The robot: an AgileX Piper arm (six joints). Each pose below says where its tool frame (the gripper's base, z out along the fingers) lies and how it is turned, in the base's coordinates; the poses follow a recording.
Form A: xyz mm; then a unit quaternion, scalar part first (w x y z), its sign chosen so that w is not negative.
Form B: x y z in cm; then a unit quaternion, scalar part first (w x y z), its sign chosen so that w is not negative. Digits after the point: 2 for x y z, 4 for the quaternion.
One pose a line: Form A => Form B
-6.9 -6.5 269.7 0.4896 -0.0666 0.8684 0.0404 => -0.69 -0.65 26.97 0.4896 -0.0666 0.8684 0.0404
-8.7 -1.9 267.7 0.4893 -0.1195 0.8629 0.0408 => -0.87 -0.19 26.77 0.4893 -0.1195 0.8629 0.0408
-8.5 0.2 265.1 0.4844 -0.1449 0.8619 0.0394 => -0.85 0.02 26.51 0.4844 -0.1449 0.8619 0.0394
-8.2 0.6 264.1 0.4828 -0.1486 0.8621 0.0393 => -0.82 0.06 26.41 0.4828 -0.1486 0.8621 0.0393
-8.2 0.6 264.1 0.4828 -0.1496 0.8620 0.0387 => -0.82 0.06 26.41 0.4828 -0.1496 0.8620 0.0387
